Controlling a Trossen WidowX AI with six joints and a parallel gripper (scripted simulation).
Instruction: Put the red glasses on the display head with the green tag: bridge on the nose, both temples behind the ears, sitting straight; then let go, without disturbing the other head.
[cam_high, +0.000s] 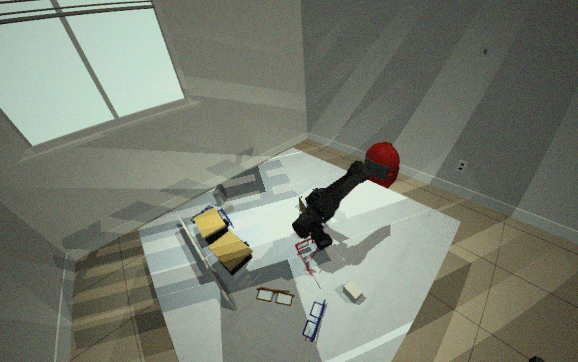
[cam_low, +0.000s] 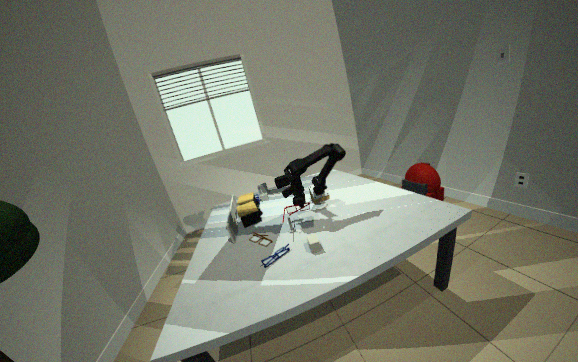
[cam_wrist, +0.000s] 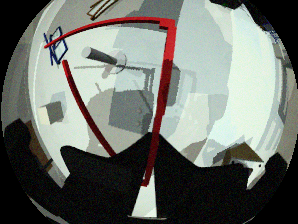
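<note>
Now: gripper tip 90 mm short of the grey post, 50 mm to the right of it and 60 mm above it. Also, from my gripper tip: tan display head (280 mm ahead, 220 mm to the right, 30 mm below); then long white rail (420 mm ahead, 320 mm to the right, 30 mm below); then grey box (170 mm ahead, 660 mm to the right, 30 mm below).
</note>
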